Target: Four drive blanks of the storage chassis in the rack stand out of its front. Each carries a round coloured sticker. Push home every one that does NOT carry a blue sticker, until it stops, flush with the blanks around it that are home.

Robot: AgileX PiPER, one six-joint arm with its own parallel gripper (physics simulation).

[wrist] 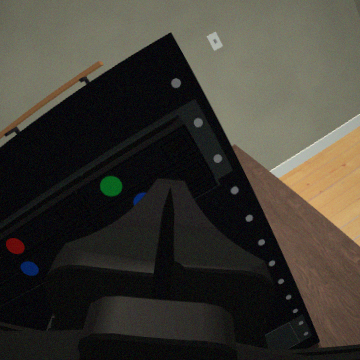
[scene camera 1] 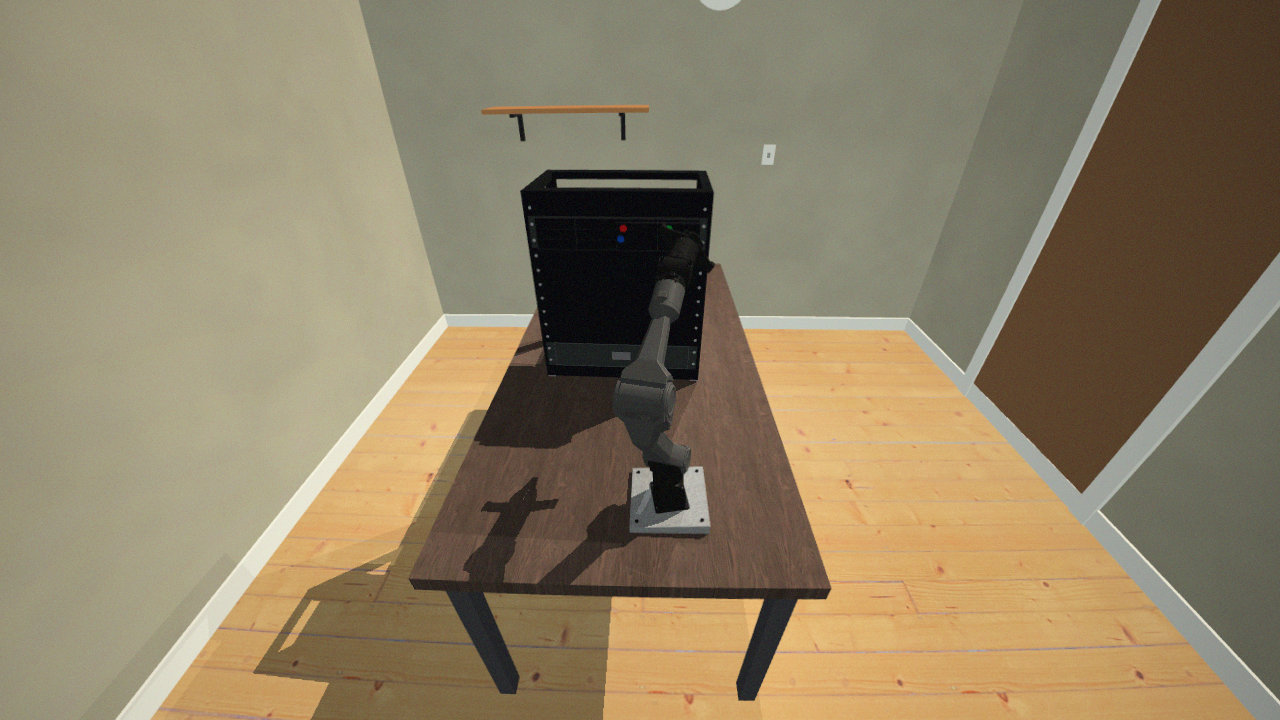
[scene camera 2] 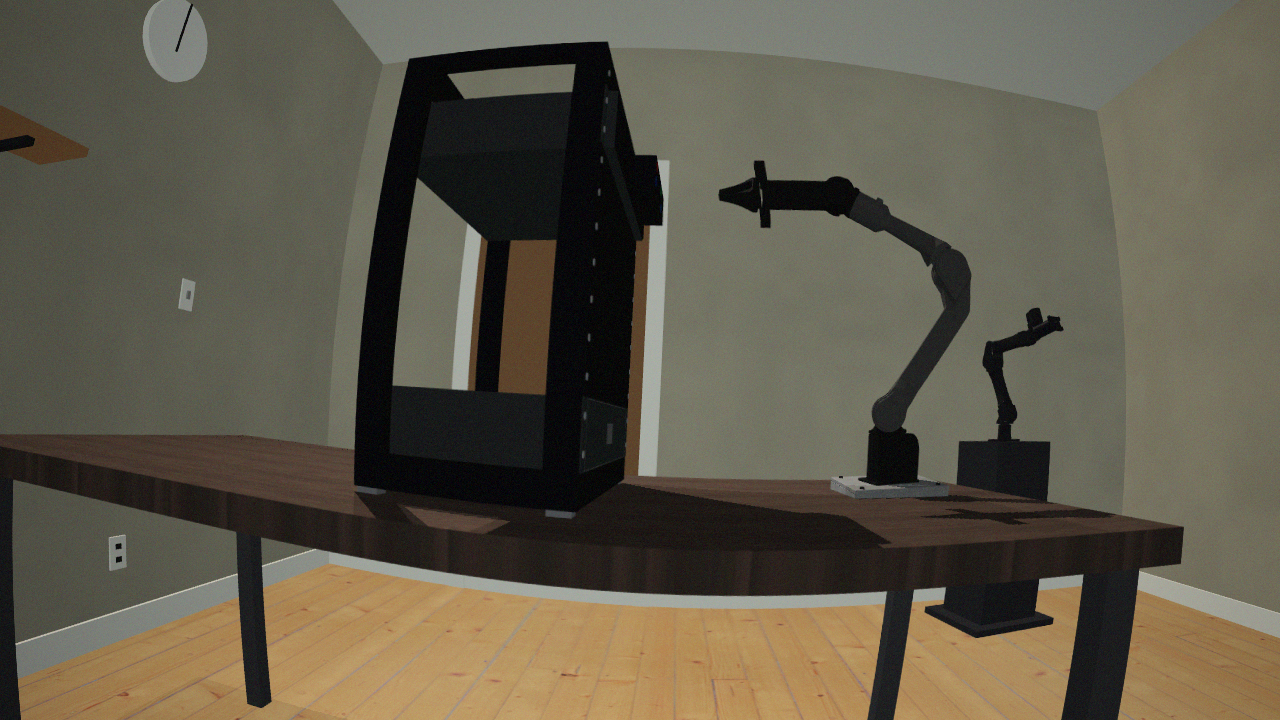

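Observation:
The storage chassis (scene camera 1: 554, 234) (scene camera 2: 499, 125) (wrist: 190, 112) sits high in the black rack (scene camera 1: 617, 202) (scene camera 2: 376, 268) (wrist: 150, 70). A red sticker (scene camera 1: 622, 228) (wrist: 15, 246) is above a blue sticker (scene camera 1: 620, 239) (wrist: 29, 268) near the middle. Further right, a green sticker (scene camera 1: 668, 227) (wrist: 111, 186) shows beside another blue sticker (wrist: 140, 199), partly hidden by my finger in the wrist view. Dark blanks (scene camera 2: 649, 189) stand out of the front; their separate edges are too dark to tell. My gripper (scene camera 2: 721, 195) (wrist: 168, 198) is shut and empty, in front of the chassis and apart from the blanks.
The rack stands on a brown wooden table (scene camera 1: 572, 555) (scene camera 2: 716, 559) (wrist: 300, 240). A grey lower unit (scene camera 1: 581, 354) (scene camera 2: 465, 428) sits at its bottom. The arm's pale base plate (scene camera 1: 644, 523) (scene camera 2: 850, 488) is in front of the rack. A wall shelf (scene camera 1: 565, 109) (wrist: 55, 96) hangs behind.

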